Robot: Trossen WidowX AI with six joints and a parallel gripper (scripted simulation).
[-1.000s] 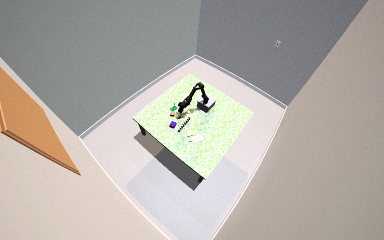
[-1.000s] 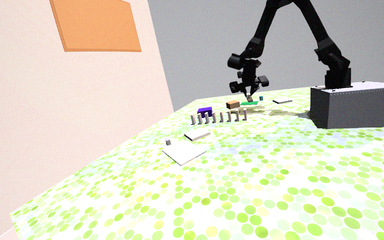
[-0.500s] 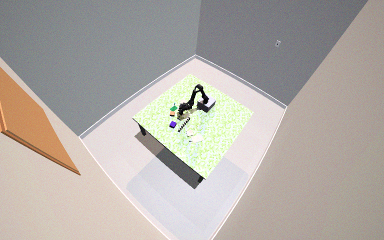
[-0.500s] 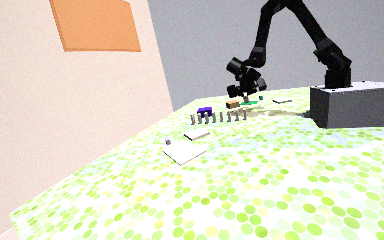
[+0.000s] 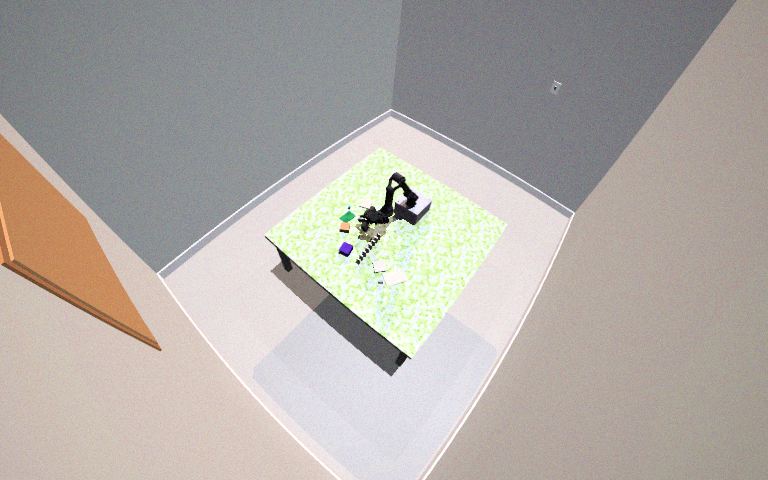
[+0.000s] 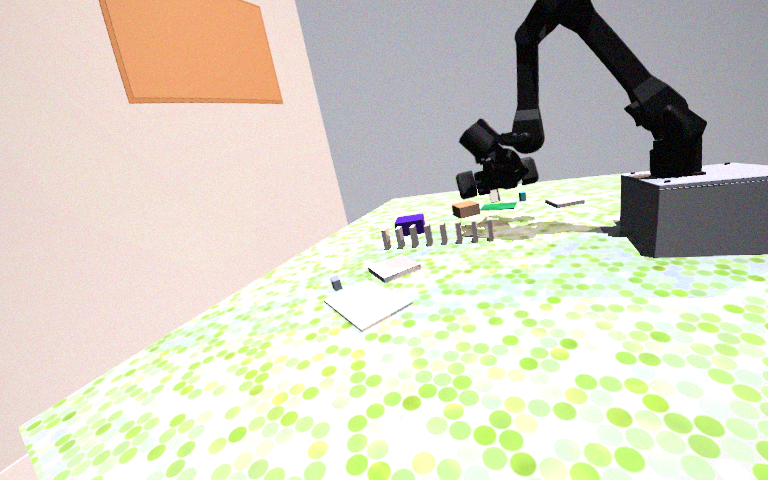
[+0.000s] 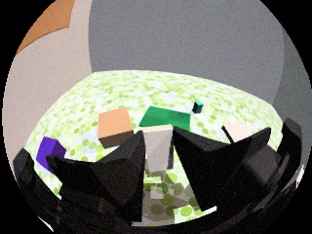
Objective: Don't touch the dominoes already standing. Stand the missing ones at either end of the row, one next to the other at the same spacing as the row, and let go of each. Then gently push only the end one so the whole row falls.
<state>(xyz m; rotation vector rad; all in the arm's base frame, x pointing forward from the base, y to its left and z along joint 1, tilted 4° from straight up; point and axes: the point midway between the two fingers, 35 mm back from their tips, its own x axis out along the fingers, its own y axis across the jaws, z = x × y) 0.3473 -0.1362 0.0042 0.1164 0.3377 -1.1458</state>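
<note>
Now: gripper tip 110 mm to the left of the green flat piece, 80 mm above it and 10 mm short of it. Round my gripper tip: brown block 90 mm ahead, 70 mm below, 40 mm to the right; then beige tile 170 mm behind, 110 mm to the right, 80 mm below; then small teal cylinder 160 mm to the right, 70 mm below, 50 mm behind.
</note>
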